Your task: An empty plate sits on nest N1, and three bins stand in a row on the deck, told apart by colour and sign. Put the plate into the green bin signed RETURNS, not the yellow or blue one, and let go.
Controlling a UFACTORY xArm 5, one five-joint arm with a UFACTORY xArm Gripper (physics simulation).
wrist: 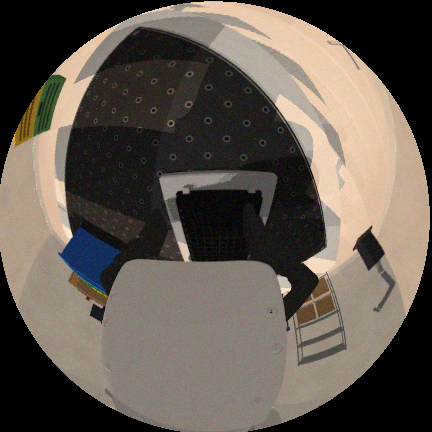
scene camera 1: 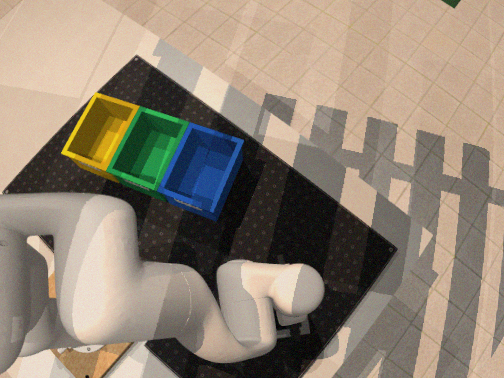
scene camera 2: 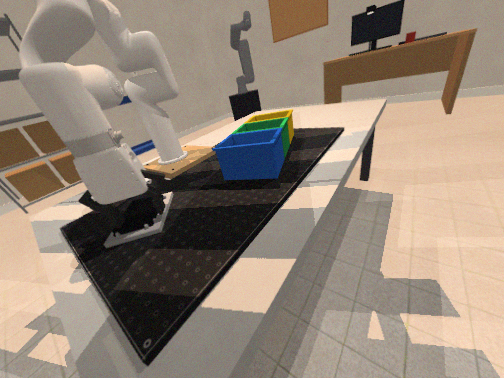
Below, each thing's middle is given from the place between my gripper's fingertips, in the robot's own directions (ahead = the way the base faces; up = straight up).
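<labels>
I find the grey nest (scene camera 2: 111,241) 20 mm below my hand, 40 mm behind it and 10 mm to the left of it. The black plate (scene camera 2: 142,211) is 10 mm below my hand, and it too sits 10 mm to the left of the hand and 40 mm behind it.
</labels>
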